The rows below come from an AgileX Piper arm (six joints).
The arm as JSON. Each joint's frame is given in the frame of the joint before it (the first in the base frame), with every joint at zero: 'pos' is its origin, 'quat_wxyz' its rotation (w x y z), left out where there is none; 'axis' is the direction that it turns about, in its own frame. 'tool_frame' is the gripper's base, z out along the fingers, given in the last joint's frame.
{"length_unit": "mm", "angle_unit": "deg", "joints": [
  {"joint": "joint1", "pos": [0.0, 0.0, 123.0], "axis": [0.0, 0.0, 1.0]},
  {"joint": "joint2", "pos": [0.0, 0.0, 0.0], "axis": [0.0, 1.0, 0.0]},
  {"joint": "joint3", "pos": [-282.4, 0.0, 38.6], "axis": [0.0, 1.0, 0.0]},
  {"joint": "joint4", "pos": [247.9, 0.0, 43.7], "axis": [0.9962, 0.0, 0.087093]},
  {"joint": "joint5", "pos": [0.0, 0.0, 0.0], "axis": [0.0, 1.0, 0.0]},
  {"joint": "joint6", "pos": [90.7, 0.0, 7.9], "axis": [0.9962, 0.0, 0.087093]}
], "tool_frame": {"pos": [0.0, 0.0, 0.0], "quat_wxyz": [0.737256, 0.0, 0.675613, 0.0]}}
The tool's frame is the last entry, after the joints.
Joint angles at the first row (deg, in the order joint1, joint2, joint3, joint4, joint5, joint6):
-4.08, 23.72, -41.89, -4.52, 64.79, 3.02
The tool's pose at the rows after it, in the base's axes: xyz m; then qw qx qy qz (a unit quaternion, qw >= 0):
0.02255 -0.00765 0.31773 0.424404 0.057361 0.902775 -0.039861
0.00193 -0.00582 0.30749 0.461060 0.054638 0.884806 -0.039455
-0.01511 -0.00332 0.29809 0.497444 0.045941 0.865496 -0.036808
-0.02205 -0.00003 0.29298 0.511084 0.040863 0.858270 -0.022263
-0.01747 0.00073 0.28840 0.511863 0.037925 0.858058 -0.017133
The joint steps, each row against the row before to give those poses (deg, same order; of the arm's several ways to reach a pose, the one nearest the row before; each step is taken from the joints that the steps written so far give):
0.00, -7.07, 2.86, 0.40, 2.28, 0.00
0.01, -7.29, 2.36, 0.25, 0.23, -0.39
-0.01, -6.61, 1.82, 0.88, 0.01, -1.06
0.00, -2.89, 0.79, 1.90, 0.35, -0.38
0.00, 0.00, 1.47, 0.74, -1.55, -0.26

